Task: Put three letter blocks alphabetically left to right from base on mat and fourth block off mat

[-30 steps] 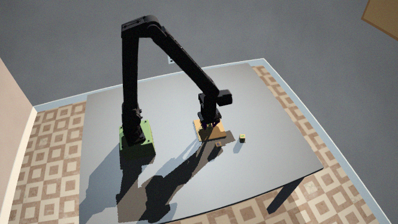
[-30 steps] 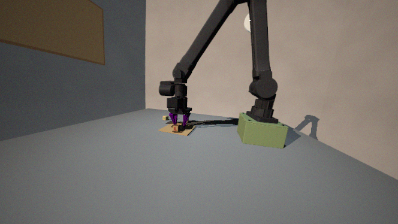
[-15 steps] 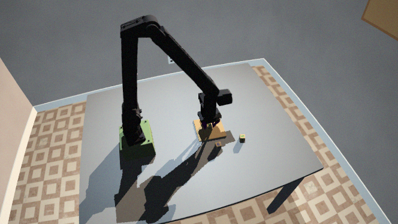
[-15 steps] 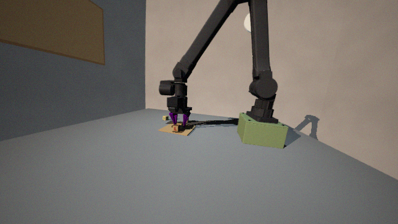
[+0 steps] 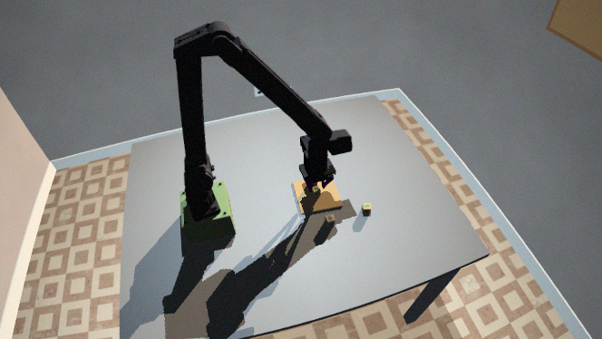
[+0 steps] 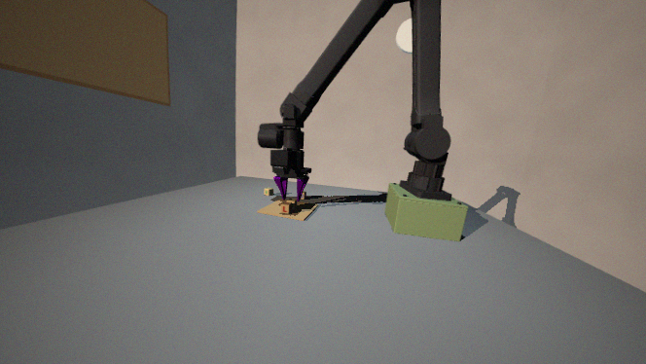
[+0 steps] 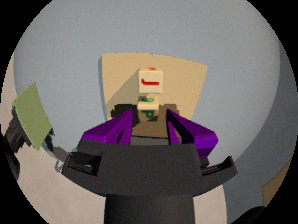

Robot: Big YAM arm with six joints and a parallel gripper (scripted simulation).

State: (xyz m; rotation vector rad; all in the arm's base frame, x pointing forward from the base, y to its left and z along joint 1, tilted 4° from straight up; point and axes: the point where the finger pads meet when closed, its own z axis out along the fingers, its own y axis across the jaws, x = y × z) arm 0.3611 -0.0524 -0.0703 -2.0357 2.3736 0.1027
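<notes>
Right now the block is 2 cm below my hand. From my hand the other things lie so: tan mat 3 cm below.
</notes>
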